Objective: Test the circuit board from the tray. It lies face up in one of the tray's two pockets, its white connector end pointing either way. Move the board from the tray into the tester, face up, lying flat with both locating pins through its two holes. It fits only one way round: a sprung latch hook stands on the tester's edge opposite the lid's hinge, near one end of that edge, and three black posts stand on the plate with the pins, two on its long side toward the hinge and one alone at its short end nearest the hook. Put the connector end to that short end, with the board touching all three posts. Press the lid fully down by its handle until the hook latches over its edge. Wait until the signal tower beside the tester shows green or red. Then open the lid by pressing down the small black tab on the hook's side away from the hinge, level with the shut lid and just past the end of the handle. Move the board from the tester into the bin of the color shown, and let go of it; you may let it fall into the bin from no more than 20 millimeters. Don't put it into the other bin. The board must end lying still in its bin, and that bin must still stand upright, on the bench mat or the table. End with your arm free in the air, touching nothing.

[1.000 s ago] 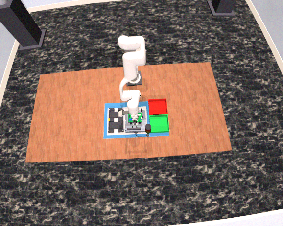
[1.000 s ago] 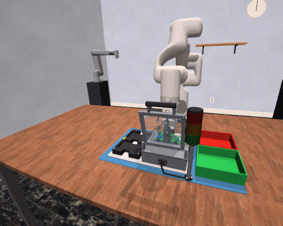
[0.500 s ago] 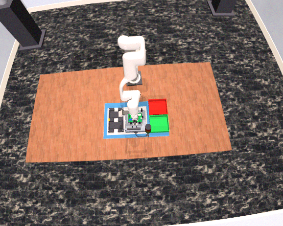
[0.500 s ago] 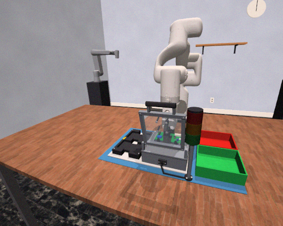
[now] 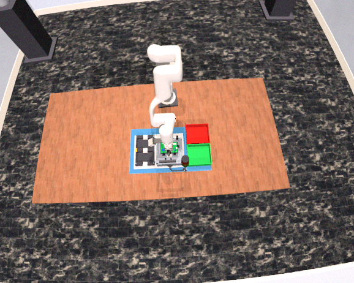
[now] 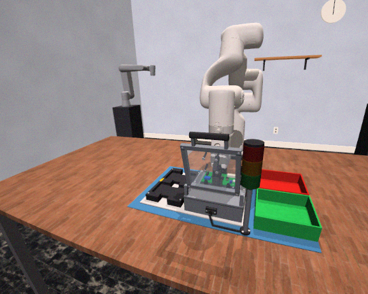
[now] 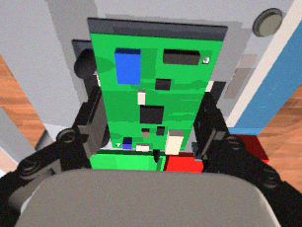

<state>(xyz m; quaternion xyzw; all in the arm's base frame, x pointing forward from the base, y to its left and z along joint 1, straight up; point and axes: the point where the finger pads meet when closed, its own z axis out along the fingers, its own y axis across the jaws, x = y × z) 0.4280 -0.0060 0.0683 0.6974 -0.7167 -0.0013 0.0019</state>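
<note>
Right now the green circuit board is right at my hand. The rest, counted from my hand: small black tab 60 mm behind, 60 mm to the left, 10 mm above; clear lid 120 mm ahead, 100 mm above; tester plate 10 mm ahead, 10 mm to the left, 10 mm below.
</note>
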